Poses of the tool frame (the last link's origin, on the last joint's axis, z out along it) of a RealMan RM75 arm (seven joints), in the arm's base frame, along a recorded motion.
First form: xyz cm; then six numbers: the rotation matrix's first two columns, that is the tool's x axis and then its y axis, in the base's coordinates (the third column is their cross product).
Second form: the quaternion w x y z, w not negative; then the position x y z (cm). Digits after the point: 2 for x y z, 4 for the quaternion.
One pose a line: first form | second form
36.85 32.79 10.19 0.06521 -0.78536 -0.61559 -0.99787 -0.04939 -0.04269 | 0.2392 -0.6895 0.6466 0.2221 36.85 32.79 10.19
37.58 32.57 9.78 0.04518 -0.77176 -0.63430 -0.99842 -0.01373 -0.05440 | 0.2551 -0.6764 0.6543 0.2221 37.58 32.57 9.78
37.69 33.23 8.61 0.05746 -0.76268 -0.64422 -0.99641 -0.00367 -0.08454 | 0.2709 -0.6748 0.6517 0.2157 37.69 33.23 8.61
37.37 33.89 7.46 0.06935 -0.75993 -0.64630 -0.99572 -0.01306 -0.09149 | 0.2733 -0.6782 0.6471 0.2157 37.37 33.89 7.46
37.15 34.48 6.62 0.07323 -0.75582 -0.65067 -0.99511 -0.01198 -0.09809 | 0.2776 -0.6779 0.6457 0.2155 37.15 34.48 6.62
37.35 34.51 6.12 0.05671 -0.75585 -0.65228 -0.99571 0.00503 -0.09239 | 0.2781 -0.6716 0.6520 0.2156 37.35 34.51 6.12
